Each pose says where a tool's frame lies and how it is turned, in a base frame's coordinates. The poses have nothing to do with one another.
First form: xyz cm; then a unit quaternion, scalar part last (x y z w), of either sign.
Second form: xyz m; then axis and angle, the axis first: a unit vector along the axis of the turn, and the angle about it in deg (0 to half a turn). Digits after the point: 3 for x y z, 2 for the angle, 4 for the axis.
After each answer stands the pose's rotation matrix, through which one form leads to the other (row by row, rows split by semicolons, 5 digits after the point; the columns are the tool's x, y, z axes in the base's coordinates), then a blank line. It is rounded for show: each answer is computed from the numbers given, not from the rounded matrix.
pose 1, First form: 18.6 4.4 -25.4 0.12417 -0.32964 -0.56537 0.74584
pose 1, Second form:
0.186 0.044 -0.254 0.1864 -0.4949 -0.8487 83.54
0.14339 0.76149 -0.63212; -0.92521 0.32988 0.18751; 0.35131 0.55796 0.75184

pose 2, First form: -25.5 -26.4 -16.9 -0.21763 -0.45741 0.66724 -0.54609
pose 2, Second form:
-0.255 -0.264 -0.169 0.2598 0.5460 -0.7965 113.80
-0.30885 0.92783 0.20915; -0.52965 0.01487 -0.84809; -0.78999 -0.37271 0.48683

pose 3, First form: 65.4 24.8 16.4 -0.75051 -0.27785 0.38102 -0.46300
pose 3, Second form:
0.654 0.248 0.164 0.8467 0.3135 -0.4299 124.84
0.55525 0.76987 -0.31463; 0.06423 -0.41687 -0.90669; -0.82920 0.48323 -0.28092

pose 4, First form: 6.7 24.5 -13.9 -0.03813 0.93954 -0.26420 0.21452
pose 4, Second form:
0.067 0.245 -0.139 -0.0390 0.9619 -0.2705 155.23
-0.90506 0.04170 0.42324; -0.18500 0.85749 -0.48009; -0.38295 -0.51281 -0.76836

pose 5, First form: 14.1 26.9 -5.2 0.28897 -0.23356 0.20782 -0.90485
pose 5, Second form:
0.141 0.269 -0.052 -0.6788 0.5486 -0.4882 50.39
0.80452 0.24111 0.54278; -0.51108 0.74661 0.42587; -0.30257 -0.62003 0.72389

